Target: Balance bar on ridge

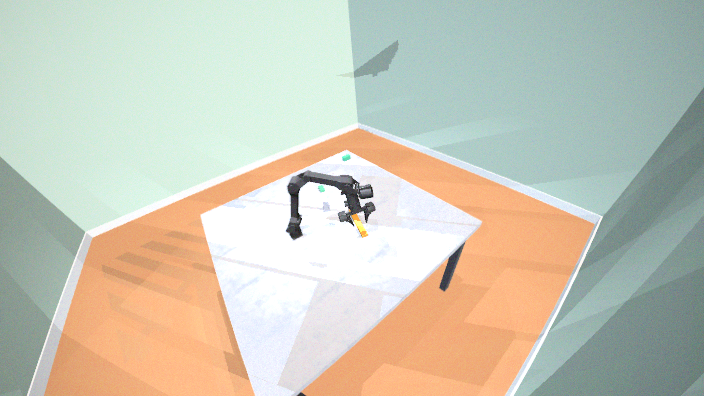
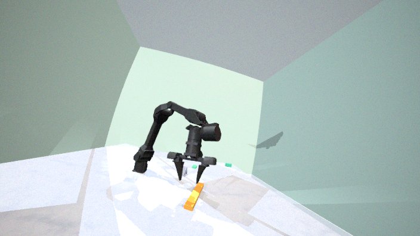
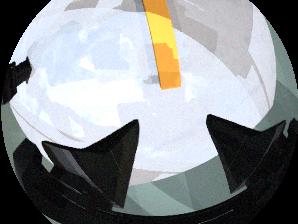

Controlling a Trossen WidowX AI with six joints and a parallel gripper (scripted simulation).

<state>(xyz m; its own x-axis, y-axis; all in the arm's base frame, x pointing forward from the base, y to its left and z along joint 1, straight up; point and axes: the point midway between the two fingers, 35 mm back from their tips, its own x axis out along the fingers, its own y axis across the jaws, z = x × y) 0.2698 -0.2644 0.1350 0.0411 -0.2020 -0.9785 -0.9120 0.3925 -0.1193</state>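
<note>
The orange bar lies 5 cm ahead of my gripper tip, 10 cm to the left of it and 9 cm below it.
</note>
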